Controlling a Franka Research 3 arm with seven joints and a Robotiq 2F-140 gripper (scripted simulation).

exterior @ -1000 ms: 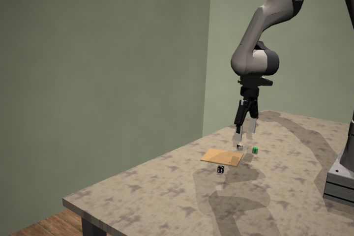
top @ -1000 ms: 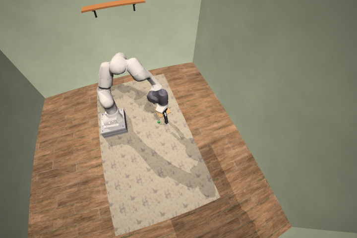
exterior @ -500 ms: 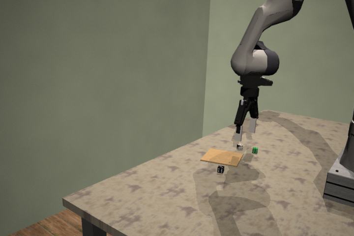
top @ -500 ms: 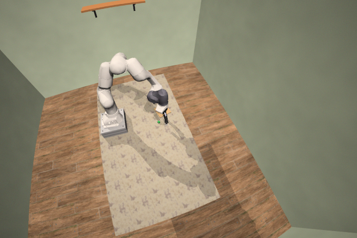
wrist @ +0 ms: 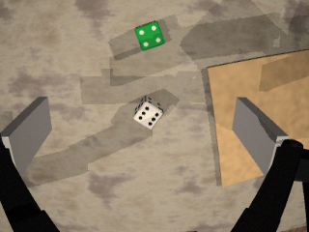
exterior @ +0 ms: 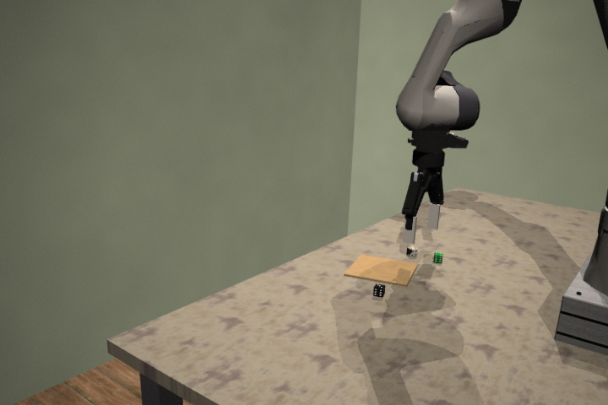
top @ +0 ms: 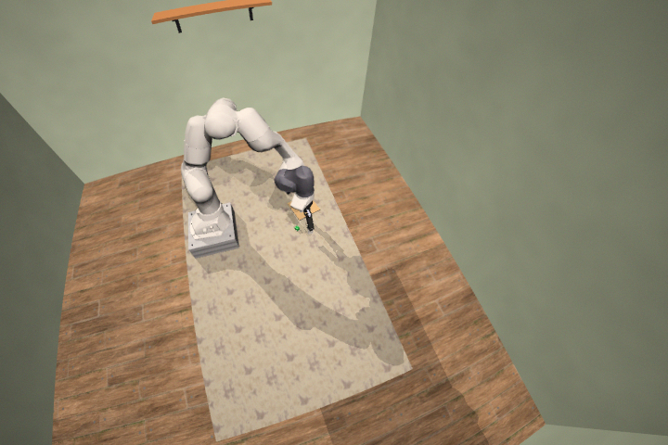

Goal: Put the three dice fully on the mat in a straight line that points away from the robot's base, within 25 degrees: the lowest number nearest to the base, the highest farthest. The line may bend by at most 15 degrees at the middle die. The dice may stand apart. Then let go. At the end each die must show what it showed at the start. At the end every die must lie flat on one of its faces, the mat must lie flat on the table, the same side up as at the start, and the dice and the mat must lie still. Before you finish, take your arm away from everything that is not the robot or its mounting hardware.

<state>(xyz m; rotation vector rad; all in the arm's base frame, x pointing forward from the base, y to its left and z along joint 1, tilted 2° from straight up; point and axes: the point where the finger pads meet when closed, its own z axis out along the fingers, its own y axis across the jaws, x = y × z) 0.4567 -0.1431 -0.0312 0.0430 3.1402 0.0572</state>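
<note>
My gripper is now 20 mm short of the white die, 10 mm to the right of it and 50 mm above it. The rest, counted from my hand: tan mat (30 mm ahead, 140 mm to the left, 60 mm below); then green die (50 mm behind, 10 mm to the left, 50 mm below); then black die (20 mm behind, 270 mm to the left, 50 mm below).
</note>
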